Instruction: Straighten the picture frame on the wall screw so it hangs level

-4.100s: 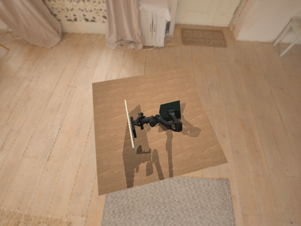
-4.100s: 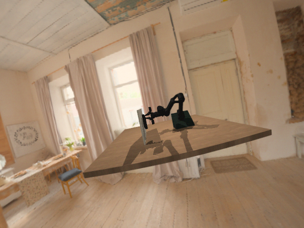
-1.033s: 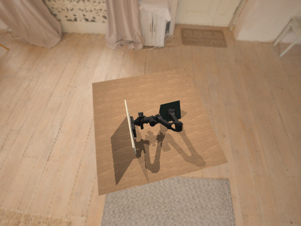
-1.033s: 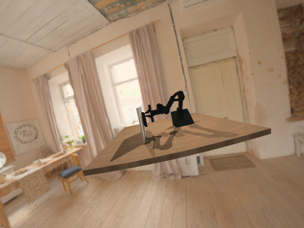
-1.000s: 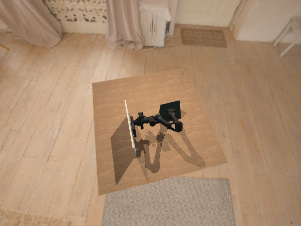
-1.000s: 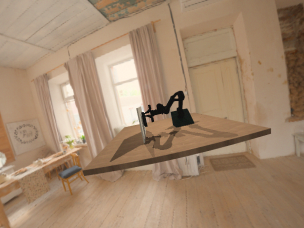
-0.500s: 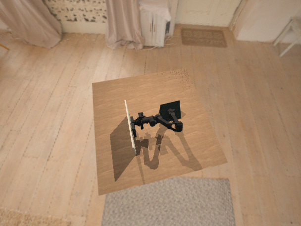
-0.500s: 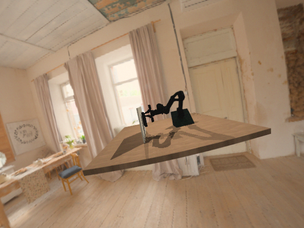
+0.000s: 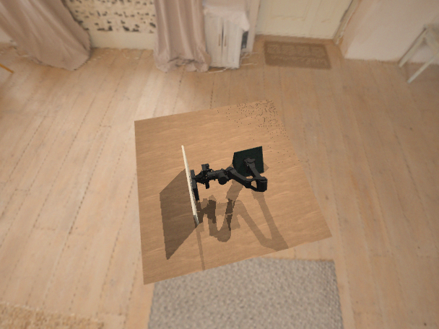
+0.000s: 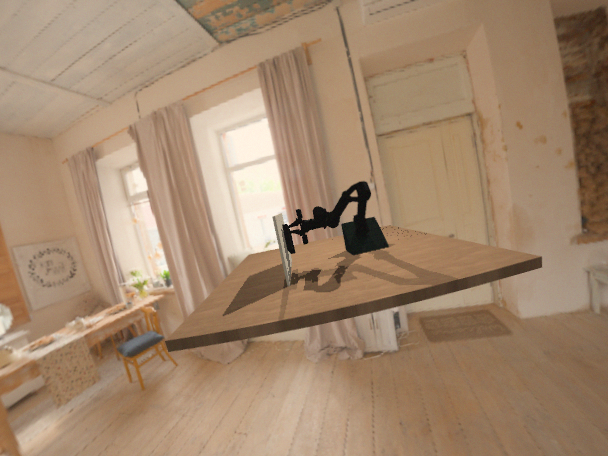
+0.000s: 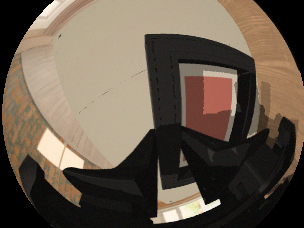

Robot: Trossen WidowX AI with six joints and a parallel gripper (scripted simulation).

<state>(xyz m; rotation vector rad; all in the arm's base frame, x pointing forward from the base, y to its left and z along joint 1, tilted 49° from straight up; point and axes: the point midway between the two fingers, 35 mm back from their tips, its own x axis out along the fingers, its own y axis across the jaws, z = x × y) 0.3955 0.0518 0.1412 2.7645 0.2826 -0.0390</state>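
The picture frame lies 5 cm below my gripper tip and 2 cm to the left of it. The rest, counted from my gripper tip: wall panel (6 cm below, 2 cm to the left, 2 cm ahead).
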